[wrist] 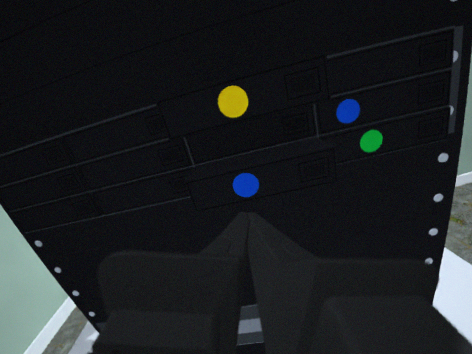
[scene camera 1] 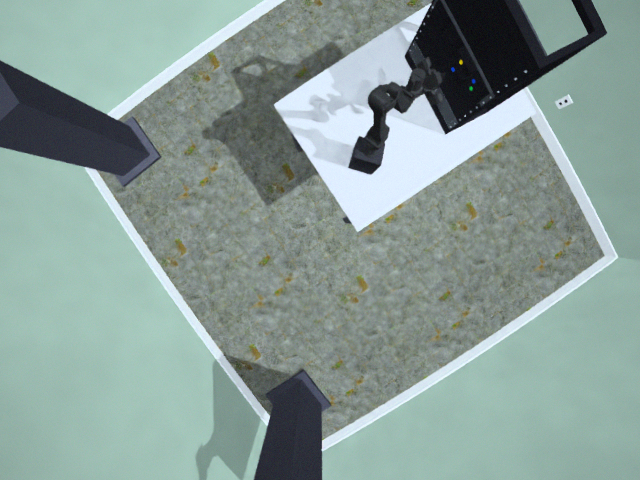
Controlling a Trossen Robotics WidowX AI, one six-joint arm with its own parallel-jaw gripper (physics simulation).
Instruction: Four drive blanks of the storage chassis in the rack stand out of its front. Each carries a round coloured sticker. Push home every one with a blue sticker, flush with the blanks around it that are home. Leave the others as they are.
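Observation:
In the wrist view, a blank with a blue sticker [wrist: 246,185] [scene camera 1: 452,69] stands out in the middle column's lowest row. The other blue-stickered blank [wrist: 348,111] [scene camera 1: 473,81], right column, middle row, looks about level with the blank above it. The yellow-stickered blank [wrist: 233,101] [scene camera 1: 460,62] stands out in the middle column's top row. The green-stickered blank [wrist: 371,141] [scene camera 1: 470,88] is directly under the right blue one; its depth is hard to judge. My gripper [wrist: 246,219] [scene camera 1: 440,78] is shut and empty, its tips just below the middle column's blue sticker; contact cannot be told.
The black rack [scene camera 1: 573,49] stands on the white table top [scene camera 1: 408,170], with silver dots along its side rails. Home blanks surround the stickered ones. The yellow blank juts out above the lower blue one. A speckled floor [scene camera 1: 310,320] lies around the table.

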